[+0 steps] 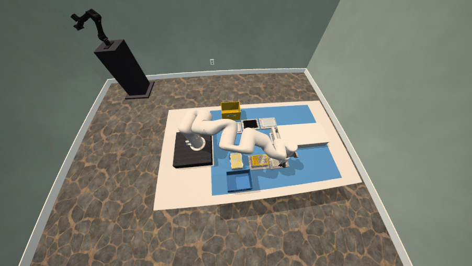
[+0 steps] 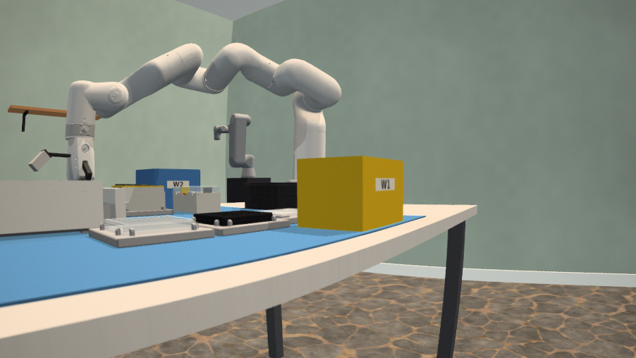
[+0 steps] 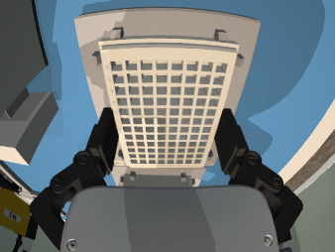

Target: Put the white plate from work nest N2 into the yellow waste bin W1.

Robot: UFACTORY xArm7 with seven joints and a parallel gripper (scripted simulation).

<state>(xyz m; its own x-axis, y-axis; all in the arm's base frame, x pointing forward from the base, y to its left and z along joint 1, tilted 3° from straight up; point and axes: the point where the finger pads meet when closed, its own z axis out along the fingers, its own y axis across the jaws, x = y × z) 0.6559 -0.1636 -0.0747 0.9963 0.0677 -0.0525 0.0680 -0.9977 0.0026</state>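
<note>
My hand is 10 mm above the white plate. Round my hand: drawer: 130 mm ahead, 200 mm to the left, 10 mm below; then grey nest N2: 30 mm below; then yellow rack: 170 mm behind, 10 mm to the right, 20 mm above.
</note>
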